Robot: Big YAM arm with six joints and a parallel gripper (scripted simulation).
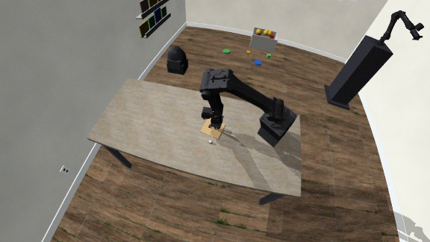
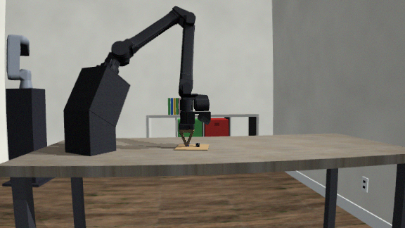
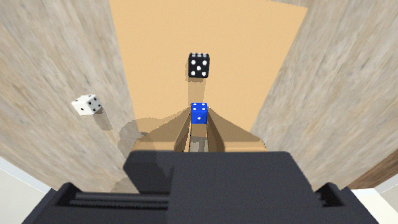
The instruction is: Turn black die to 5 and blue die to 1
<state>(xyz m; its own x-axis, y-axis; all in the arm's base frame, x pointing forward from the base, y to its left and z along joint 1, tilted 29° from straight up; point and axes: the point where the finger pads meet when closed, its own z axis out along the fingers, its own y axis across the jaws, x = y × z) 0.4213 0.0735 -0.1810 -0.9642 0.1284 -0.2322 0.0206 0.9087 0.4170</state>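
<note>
The blue die lies right at my hand. Round my hand: black die 50 mm ahead, 10 mm below; then white die 120 mm to the left, 10 mm below, 10 mm ahead; then tan mat 30 mm ahead, 20 mm below.
</note>
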